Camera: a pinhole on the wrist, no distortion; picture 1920 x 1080 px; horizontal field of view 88.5 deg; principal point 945.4 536.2 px. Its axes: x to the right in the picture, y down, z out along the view. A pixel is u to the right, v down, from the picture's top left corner.
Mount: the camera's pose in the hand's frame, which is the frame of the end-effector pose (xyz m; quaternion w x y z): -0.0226 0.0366 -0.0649 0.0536 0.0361 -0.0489 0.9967
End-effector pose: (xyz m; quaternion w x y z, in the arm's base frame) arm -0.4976 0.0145 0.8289 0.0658 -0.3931 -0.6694 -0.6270
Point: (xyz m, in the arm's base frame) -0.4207 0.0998 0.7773
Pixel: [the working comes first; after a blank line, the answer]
In the camera's frame: 0.0319 0.0235 0.1837

1117 662
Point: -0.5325 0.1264 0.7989
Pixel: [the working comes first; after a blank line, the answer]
In the camera's frame: -0.0754 0.0678 0.1701

508 929
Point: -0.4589 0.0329 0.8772
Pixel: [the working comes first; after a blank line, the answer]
In the camera's frame: -0.0230 -0.0347 0.0862

682 139
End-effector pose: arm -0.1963 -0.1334 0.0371 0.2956 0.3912 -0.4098 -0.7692
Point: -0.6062 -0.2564 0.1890
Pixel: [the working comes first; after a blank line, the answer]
In the camera's frame: -0.2314 -0.1679 0.4214

404 144
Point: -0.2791 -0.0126 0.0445
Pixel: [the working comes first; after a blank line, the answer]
In the camera's frame: 0.0344 0.0854 0.1924

1122 974
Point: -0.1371 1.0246 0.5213
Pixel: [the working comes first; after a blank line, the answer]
In the camera's frame: 1.1029 0.2346 0.5917

outside the picture
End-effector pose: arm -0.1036 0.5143 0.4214 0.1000 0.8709 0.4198 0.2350
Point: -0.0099 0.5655 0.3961
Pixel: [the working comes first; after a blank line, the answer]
In the camera's frame: -0.0947 -0.0102 0.1417

287 465
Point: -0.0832 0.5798 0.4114
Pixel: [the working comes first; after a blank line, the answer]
In the camera's frame: -0.0810 0.0498 0.0968

121 1043
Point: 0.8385 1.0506 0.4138
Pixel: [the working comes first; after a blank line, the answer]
In the camera's frame: -0.8655 -0.4214 0.5803

outside the picture
